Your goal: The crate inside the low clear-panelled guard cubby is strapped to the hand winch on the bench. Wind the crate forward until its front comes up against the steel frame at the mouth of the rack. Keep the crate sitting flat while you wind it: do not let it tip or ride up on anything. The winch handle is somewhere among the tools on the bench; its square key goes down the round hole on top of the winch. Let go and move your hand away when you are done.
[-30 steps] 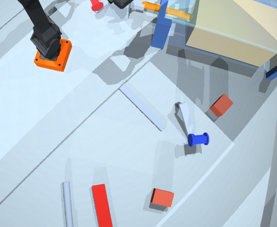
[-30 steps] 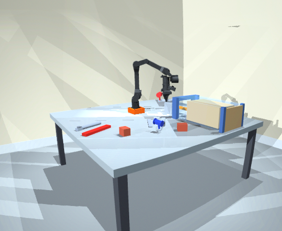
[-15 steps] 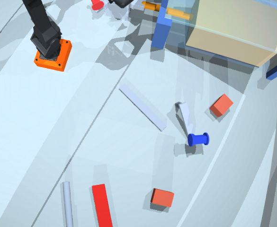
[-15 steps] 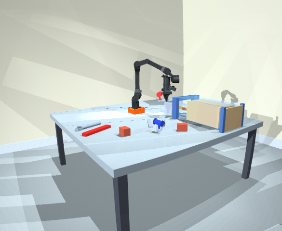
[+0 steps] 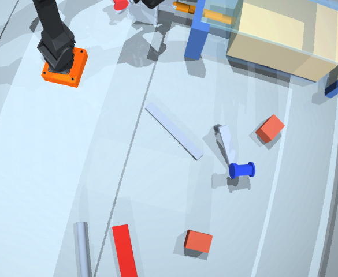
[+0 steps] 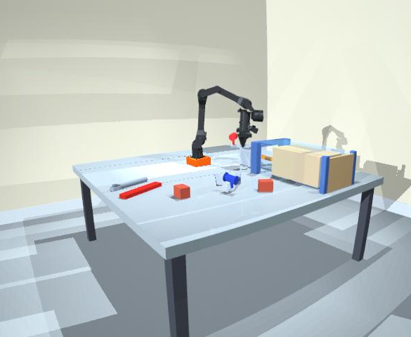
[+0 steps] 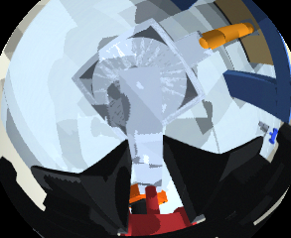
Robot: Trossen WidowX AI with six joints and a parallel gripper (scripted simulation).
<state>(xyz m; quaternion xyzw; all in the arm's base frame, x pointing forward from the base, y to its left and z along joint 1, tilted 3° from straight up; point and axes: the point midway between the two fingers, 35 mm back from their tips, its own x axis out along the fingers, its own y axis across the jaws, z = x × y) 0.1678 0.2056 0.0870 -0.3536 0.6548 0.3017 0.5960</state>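
Now: the red knob 30 mm behind my gripper tip, 40 mm to the right of it and 50 mm above it. Also, from my gripper tip: round winch: 10 mm ahead, 30 mm to the left, 70 mm below; then grey crank handle: 10 mm behind, 10 mm to the right, 20 mm above; then blue steel frame: 190 mm ahead, 30 mm to the left, 10 mm above.
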